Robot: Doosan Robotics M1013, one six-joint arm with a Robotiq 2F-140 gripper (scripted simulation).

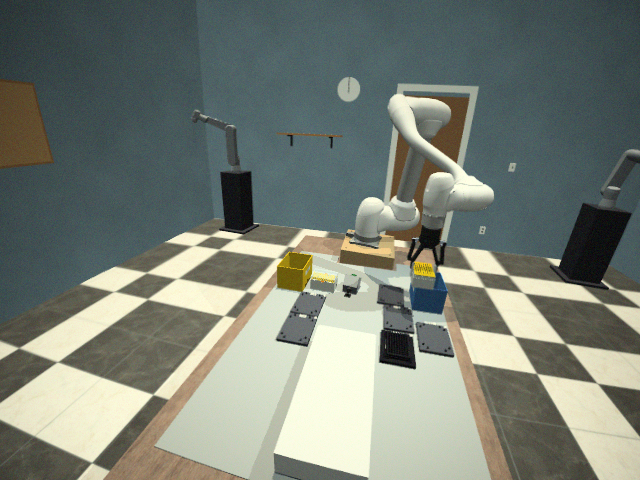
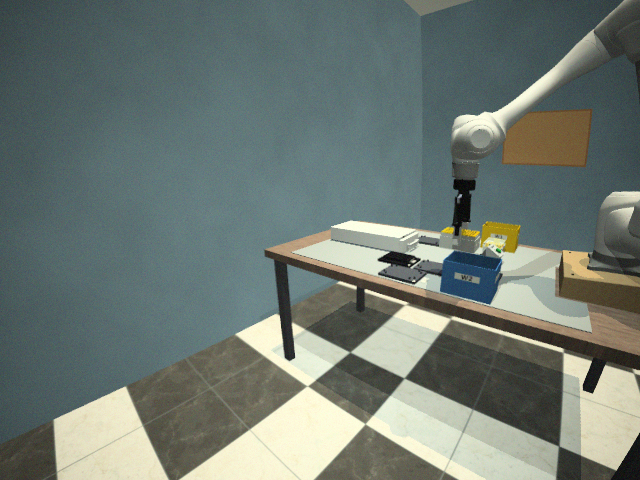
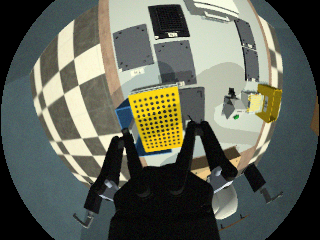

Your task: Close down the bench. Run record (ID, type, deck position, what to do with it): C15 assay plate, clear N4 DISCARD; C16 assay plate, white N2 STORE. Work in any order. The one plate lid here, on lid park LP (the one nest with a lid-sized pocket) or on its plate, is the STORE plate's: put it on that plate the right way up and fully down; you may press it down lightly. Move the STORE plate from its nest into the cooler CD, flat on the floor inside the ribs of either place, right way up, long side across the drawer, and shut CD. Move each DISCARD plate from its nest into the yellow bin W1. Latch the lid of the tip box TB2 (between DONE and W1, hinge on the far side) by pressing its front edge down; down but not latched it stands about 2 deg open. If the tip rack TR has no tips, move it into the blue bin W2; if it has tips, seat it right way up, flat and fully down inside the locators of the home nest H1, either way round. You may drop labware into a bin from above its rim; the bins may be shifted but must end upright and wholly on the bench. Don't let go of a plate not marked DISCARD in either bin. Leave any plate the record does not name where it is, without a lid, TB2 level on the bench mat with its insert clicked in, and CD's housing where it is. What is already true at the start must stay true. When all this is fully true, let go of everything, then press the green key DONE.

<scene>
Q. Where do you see a white cooler CD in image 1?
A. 329, 421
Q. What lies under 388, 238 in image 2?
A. A white cooler CD.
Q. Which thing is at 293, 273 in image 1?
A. A yellow bin W1.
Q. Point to a blue bin W2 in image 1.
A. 426, 300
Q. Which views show my gripper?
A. Image 1, image 2 and image 3: all of them.
</scene>
